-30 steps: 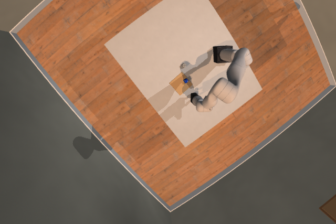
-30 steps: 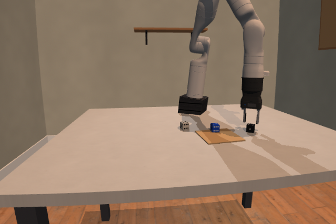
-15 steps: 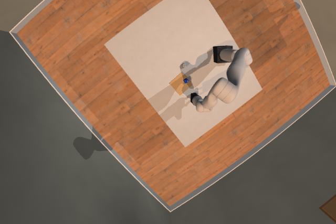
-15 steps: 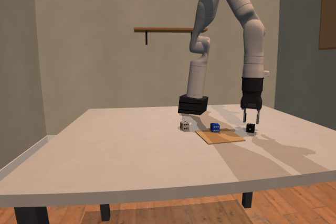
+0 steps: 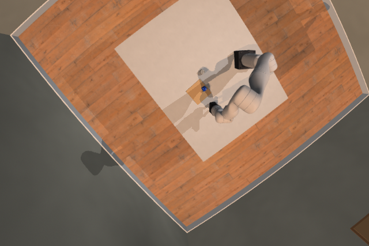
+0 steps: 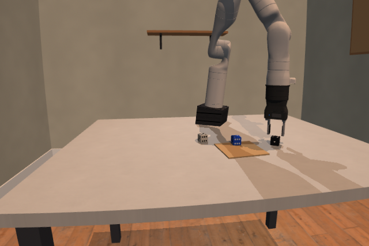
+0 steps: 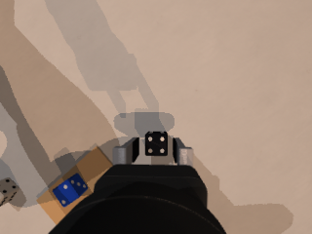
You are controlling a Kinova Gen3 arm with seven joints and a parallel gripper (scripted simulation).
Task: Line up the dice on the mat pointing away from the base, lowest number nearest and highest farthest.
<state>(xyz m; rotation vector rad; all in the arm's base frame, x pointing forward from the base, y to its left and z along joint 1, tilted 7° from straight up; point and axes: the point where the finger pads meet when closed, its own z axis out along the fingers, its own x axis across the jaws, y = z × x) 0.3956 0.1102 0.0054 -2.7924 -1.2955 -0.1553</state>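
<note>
The mat lies 140 mm to the right of my hand, 50 mm below it and 20 mm ahead of it. Also, from my hand: white die: 250 mm to the right, 100 mm behind, 40 mm below; blue die: 140 mm to the right, 40 mm below, 30 mm behind.
</note>
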